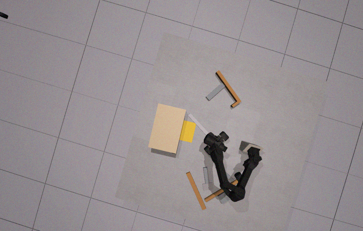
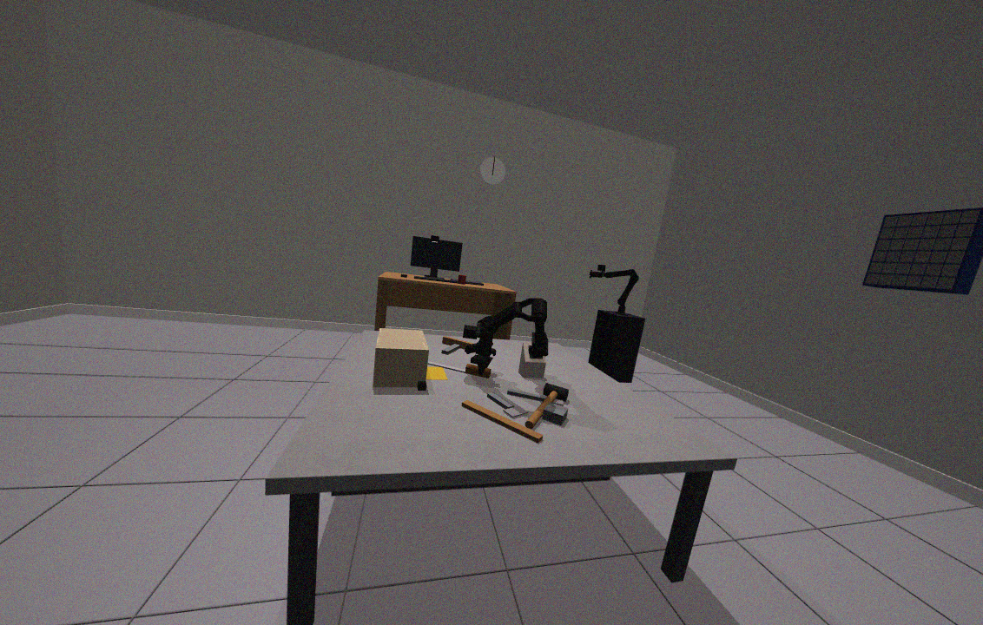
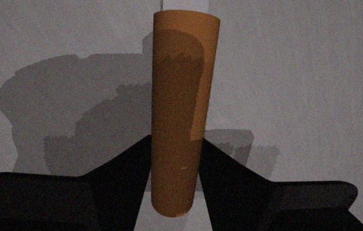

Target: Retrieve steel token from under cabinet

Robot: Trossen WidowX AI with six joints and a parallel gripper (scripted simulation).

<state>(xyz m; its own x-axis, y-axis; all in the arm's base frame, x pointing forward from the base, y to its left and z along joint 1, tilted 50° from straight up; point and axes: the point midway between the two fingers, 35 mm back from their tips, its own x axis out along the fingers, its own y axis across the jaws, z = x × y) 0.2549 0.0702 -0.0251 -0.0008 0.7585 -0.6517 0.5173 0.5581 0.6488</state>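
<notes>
Now: the grey l-shaped bracket 3 cm behind my gripper tip and 30 cm to the left of it. Also, from my gripper tip: grey bar (9 cm ahead, 36 cm to the right); then wooden stick (3 cm ahead, 39 cm to the left); then grey steel token (32 cm ahead, 3 cm to the left, 1 cm below).
</notes>
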